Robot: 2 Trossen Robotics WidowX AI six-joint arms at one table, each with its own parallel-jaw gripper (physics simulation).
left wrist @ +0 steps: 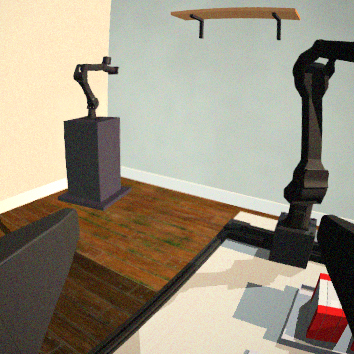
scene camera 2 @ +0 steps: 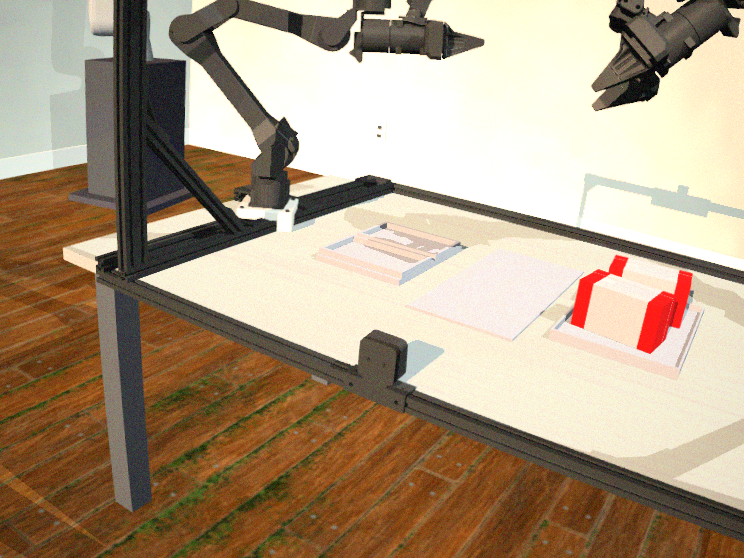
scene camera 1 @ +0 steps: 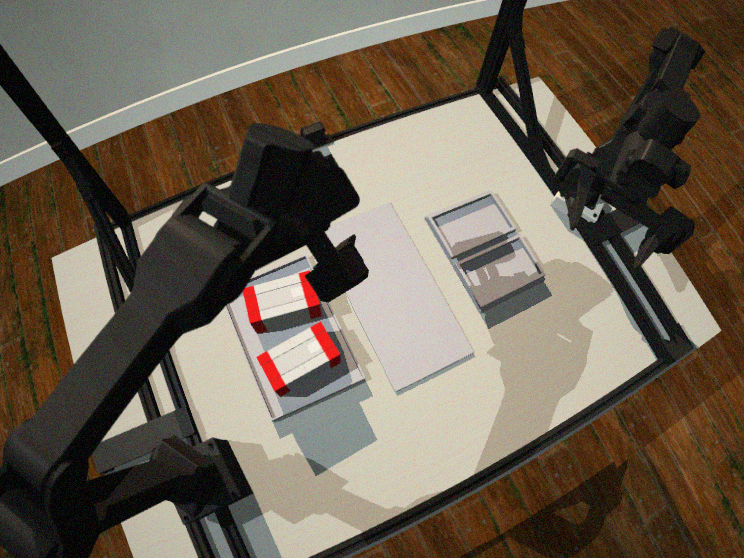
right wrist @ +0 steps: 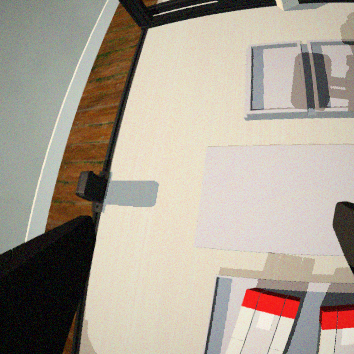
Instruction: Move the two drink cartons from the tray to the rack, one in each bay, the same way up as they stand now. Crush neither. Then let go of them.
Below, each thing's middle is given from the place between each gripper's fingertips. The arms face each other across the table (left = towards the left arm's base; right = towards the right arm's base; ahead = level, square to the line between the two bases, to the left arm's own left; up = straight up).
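Scene:
The flat pale mat [scene camera 1: 410, 326] is 310 mm below my right hand, and it sits 60 mm ahead of that hand and 80 mm to the left of it. Going by its middle, the mat is nearer to my right hand than to my left gripper.
As for my left gripper, it is 20 cm past the flat pale mat and 13 cm to the left of it, at 36 cm above it.

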